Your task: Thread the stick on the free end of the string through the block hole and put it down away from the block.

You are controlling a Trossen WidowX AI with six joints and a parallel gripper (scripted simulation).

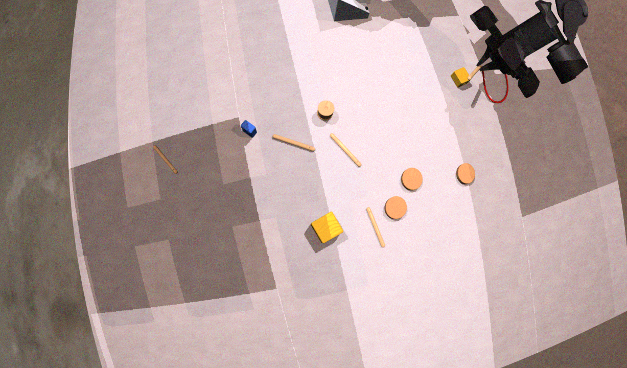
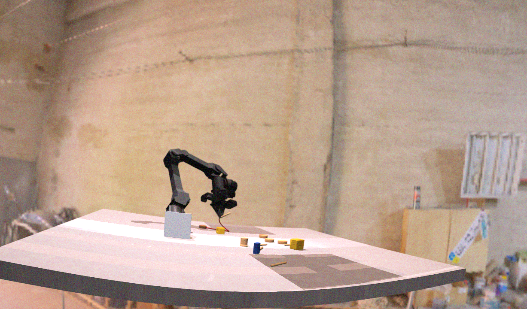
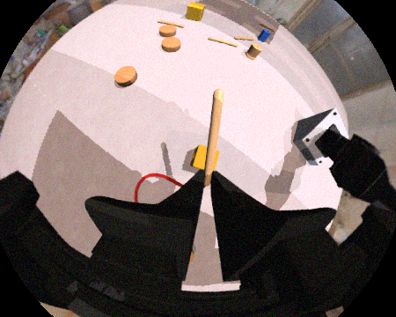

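My gripper tip is now 5 cm past the round wooden button, 14 cm to the right of it and 7 cm above it. Also, from my gripper tip: blue block: 2 cm ahead, 45 cm to the right, 6 cm below; short wooden cylinder: 2 cm ahead, 31 cm to the right, 6 cm below; thin wooden stick: 1 cm ahead, 1 cm to the right, 1 cm above.
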